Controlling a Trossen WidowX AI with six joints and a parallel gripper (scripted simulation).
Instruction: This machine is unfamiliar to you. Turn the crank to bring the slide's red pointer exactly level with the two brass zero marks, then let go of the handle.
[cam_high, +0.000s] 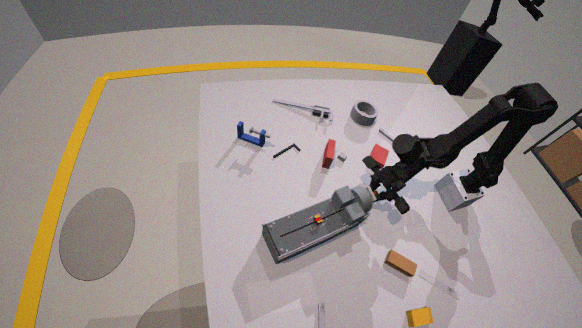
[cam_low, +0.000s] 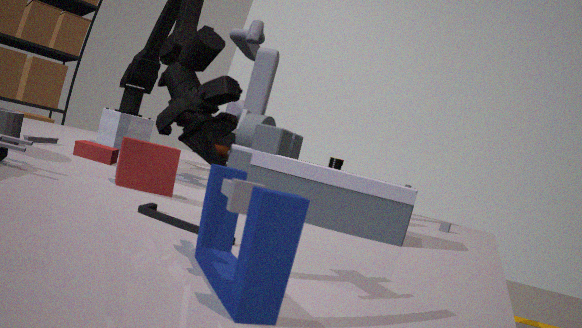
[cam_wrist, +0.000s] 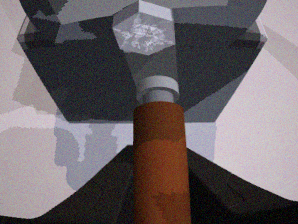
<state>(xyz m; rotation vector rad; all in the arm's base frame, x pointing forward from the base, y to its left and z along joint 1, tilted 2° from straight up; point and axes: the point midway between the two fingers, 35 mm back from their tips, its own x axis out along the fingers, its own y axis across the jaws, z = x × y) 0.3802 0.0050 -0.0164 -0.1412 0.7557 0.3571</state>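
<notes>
Right now my gripper tip is 2 cm below the crank handle, 2 cm past it and 1 cm to the left of it. Also, from my gripper tip: tan block 18 cm to the left, 8 cm behind, 2 cm below; red pointer 16 cm ahead, 6 cm to the left, 5 cm above; black hex key 21 cm to the right, 18 cm ahead, 3 cm below.
</notes>
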